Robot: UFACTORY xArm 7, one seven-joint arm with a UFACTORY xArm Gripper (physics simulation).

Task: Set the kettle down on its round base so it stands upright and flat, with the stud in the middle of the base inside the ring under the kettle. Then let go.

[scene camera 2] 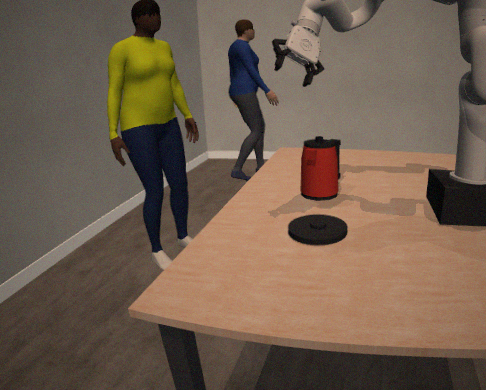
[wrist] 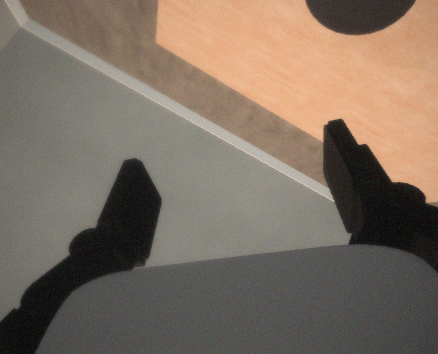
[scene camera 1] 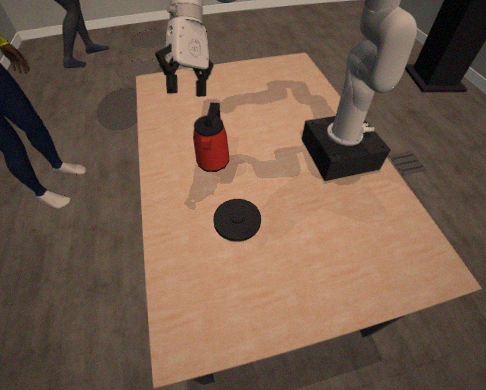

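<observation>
A red kettle (scene camera 1: pixel 212 150) (scene camera 2: pixel 319 171) with a black lid and black handle stands upright on the table, apart from its base. The round black base (scene camera 1: pixel 237 227) (scene camera 2: pixel 318 237) lies flat on the table, nearer the front in both scene views, with a small stud (scene camera 2: pixel 318 225) in its middle. Part of a dark round shape shows at the top of the wrist view; it looks like the base. My gripper (scene camera 1: pixel 186 94) (scene camera 2: pixel 292 76) (wrist: pixel 233 164) is open and empty, high above the table and tilted, apart from the kettle. The ring under the kettle is hidden.
The wooden table (scene camera 1: pixel 300 280) (scene camera 2: pixel 280 295) (wrist: pixel 260 65) carries the arm's black mounting block (scene camera 1: pixel 345 155) (scene camera 2: pixel 447 200) on the right. Two standing figures (scene camera 2: pixel 147 90) (scene camera 2: pixel 245 70) are beyond the table's left side. A black pillar (scene camera 1: pixel 452 45) stands on the floor at the back right.
</observation>
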